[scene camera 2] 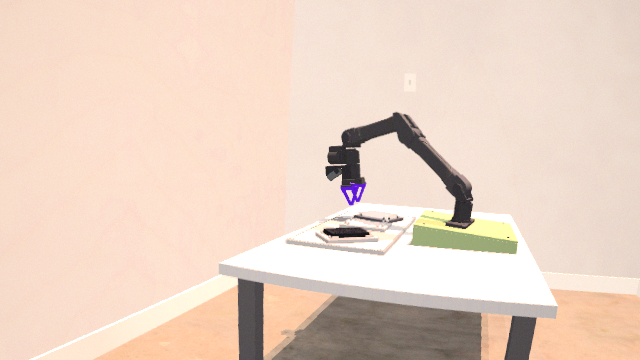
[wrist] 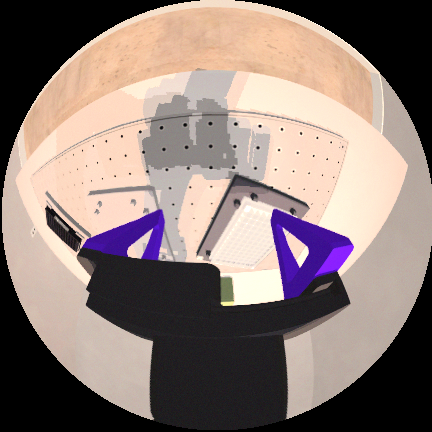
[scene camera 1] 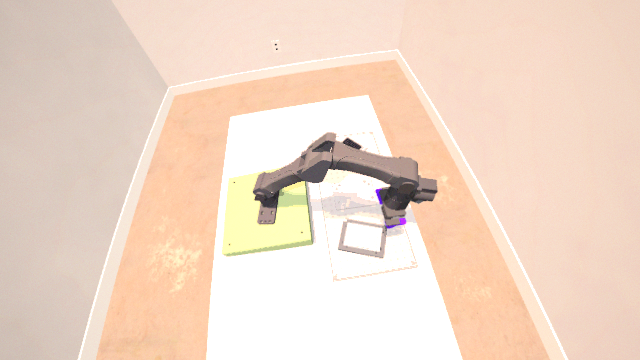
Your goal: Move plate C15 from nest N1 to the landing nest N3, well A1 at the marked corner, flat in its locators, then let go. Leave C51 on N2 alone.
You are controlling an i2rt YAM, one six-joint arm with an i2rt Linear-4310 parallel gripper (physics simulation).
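A white plate [scene camera 1: 364, 237] [scene camera 2: 378, 216] [wrist: 242, 234] sits in a dark grey nest [scene camera 1: 342, 236] [wrist: 220, 215]. A black plate [scene camera 1: 352, 143] [scene camera 2: 346, 232] [wrist: 63, 227] sits in a light nest [scene camera 2: 350, 240] at the board's other end. A light nest [scene camera 1: 352, 197] [scene camera 2: 367, 226] [wrist: 117, 200] between them has pegs and holds no plate. Plate and nest labels and the marked corner are not readable. My gripper [scene camera 1: 389, 212] [scene camera 2: 354, 202] [wrist: 217, 214] is open and empty, pointing down well above the board, near the white plate. In the wrist view the right finger overlaps that plate's edge.
The nests stand on a holed board [scene camera 1: 370, 270] [scene camera 2: 385, 249] [wrist: 300, 145] on the white table [scene camera 1: 270, 300] [scene camera 2: 400, 282]. The arm's base is on a green block [scene camera 1: 290, 232] [scene camera 2: 465, 241] beside the board. The arm spans from it over the board.
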